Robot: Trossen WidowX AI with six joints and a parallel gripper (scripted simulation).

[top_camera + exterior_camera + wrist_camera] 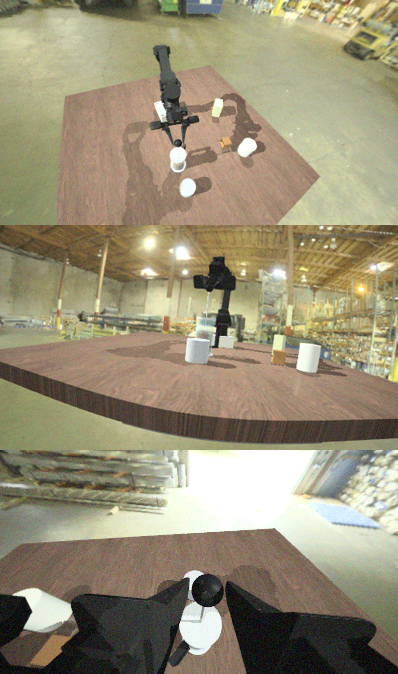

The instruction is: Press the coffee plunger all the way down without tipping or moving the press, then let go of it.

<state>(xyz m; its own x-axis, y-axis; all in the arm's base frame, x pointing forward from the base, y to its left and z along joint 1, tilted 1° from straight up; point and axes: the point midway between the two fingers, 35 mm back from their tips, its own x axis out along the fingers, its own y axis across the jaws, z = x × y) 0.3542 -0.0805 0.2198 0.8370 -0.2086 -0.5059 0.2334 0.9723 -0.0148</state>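
Right now my gripper tip is 20 mm past the coffee press, 10 mm to the right of it and 140 mm above it. Round my gripper tip: white cylinder (100 mm ahead, 400 mm to the left, 220 mm below).
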